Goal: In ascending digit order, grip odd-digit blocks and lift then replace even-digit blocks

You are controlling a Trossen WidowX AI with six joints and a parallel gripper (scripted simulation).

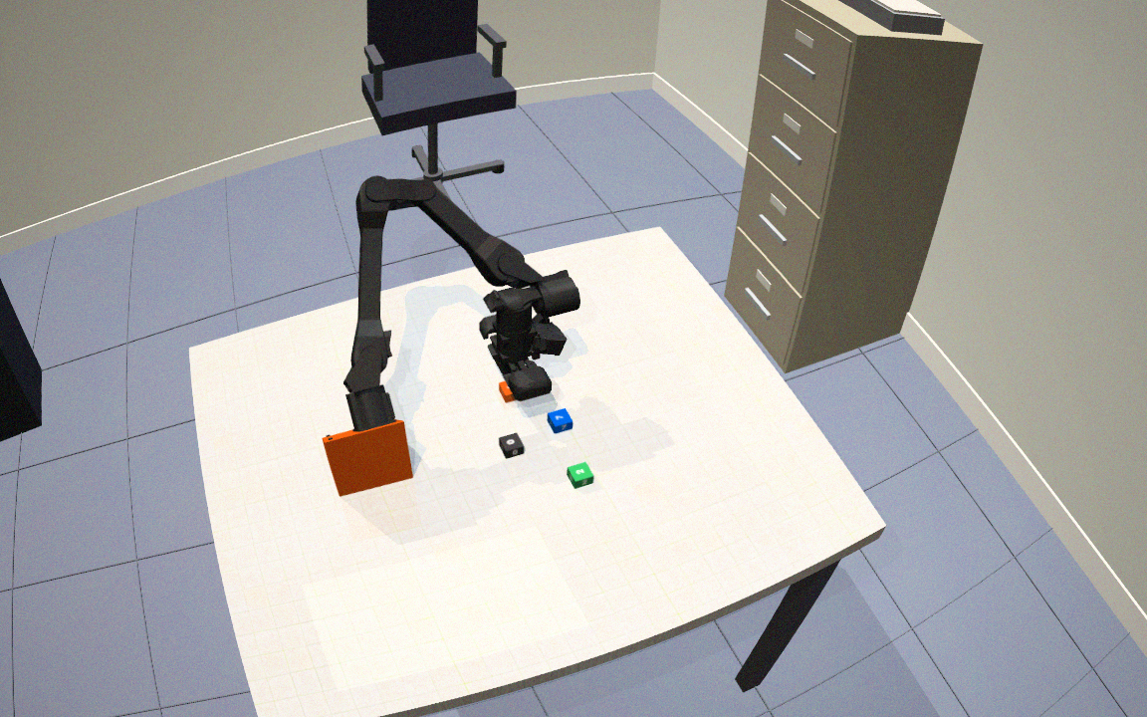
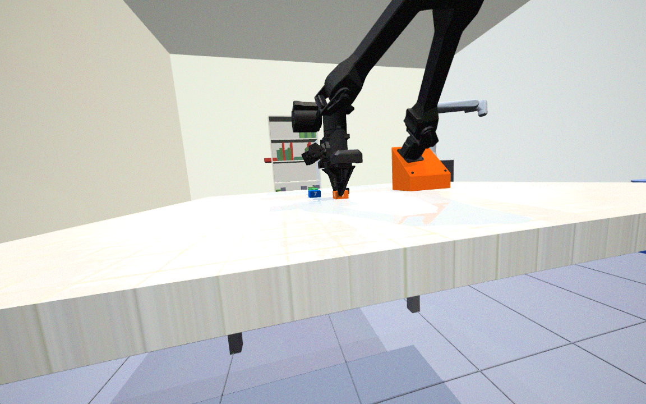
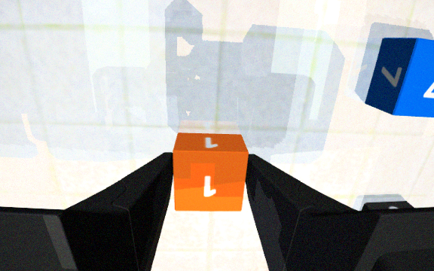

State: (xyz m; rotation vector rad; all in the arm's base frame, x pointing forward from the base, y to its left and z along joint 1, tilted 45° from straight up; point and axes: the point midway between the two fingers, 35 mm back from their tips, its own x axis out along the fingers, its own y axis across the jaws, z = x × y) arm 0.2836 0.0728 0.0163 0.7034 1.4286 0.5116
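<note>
My gripper tip is 10 mm past the orange block. The rest, counted from my gripper tip: green block 10 mm ahead, 220 mm to the right; blue block 40 mm ahead, 100 mm to the right.
</note>
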